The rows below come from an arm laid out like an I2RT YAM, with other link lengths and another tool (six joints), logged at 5 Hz.
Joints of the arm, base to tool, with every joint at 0 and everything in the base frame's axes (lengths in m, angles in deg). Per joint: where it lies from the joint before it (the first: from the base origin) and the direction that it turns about. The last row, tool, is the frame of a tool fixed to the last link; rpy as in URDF.
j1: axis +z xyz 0 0 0.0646
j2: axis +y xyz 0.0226 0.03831 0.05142
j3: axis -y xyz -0.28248 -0.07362 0
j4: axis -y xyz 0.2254 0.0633 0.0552
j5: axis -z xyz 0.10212 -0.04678 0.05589
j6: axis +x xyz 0.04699 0 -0.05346
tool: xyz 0.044 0.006 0.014 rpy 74.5 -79.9 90
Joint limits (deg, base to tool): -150..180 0..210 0..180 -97..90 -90..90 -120..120
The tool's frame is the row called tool.
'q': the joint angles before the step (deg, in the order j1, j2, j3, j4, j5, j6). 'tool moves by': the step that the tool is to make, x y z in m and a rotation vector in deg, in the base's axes. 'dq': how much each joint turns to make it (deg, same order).
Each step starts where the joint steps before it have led.
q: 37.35, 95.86, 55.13, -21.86, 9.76, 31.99
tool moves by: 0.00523, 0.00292, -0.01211, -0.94, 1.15, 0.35
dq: -0.20, 2.89, 0.72, 0.77, -0.20, -0.52
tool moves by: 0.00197, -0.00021, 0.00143, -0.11, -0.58, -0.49
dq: -0.06, 0.04, 0.22, 0.18, 0.58, 0.19
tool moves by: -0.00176, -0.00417, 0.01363, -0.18, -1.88, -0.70
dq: 0.00, -2.53, 0.00, -1.15, 1.46, 0.04
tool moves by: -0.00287, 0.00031, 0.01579, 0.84, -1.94, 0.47
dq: 0.40, -2.67, 0.21, -0.77, 0.41, -0.31
